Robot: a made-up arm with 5 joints.
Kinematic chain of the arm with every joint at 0, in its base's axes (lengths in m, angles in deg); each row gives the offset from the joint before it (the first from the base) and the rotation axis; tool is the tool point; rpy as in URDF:
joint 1: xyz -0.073 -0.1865 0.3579 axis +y
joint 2: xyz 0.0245 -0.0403 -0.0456 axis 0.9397 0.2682 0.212
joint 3: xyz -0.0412 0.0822 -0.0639 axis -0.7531 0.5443 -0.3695
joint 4: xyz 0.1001 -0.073 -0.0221 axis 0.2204 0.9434 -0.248
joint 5: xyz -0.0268 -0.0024 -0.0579 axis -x
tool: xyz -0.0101 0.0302 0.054 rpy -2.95 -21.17 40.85
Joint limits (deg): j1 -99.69..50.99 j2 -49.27..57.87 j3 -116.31..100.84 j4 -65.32..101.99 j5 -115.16..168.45
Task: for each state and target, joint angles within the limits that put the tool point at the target. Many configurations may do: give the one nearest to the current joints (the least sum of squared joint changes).
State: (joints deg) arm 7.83 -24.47 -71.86 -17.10 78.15
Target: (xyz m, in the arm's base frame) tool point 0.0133 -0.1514 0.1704
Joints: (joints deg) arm 6.71 -38.09 -66.39 -6.98 62.44
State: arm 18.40 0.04 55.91 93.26 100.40
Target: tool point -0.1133 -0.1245 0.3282
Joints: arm 33.40 38.09 51.30 90.73 116.77
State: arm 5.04 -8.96 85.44 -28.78 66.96
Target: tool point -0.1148 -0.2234 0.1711
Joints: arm 8.33 16.05 54.00 -26.33 69.49
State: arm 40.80 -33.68 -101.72 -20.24 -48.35
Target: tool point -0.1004 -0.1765 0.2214
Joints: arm 50.99 -32.14 -110.79 1.13 -22.68
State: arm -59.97 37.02 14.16 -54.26 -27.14
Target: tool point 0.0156 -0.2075 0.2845
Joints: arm -49.46 43.29 41.89 -40.48 -30.71
